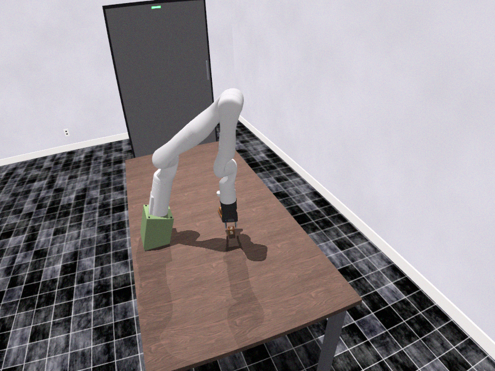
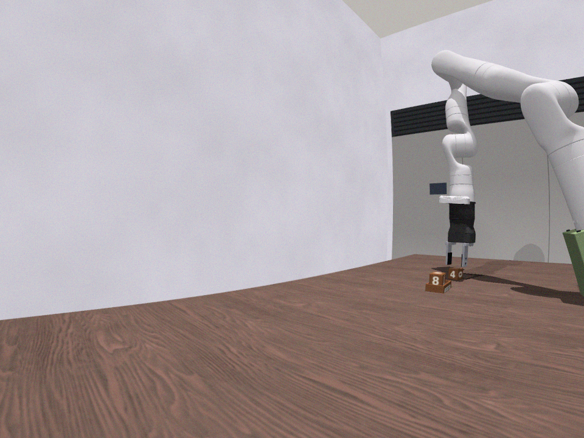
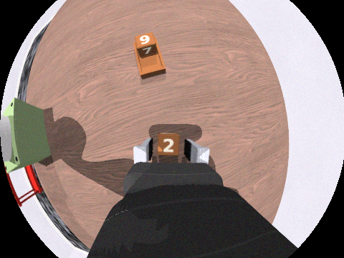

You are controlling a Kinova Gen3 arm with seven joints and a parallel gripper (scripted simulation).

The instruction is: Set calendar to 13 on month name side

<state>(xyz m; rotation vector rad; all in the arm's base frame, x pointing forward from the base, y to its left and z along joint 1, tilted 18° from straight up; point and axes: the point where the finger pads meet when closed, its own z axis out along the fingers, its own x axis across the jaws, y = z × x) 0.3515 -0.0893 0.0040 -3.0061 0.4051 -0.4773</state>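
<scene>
Now: hand 40 mm above the brown number cube. From my hand the other things lie so: calendar tray 160 mm to the left, 50 mm below.
</scene>
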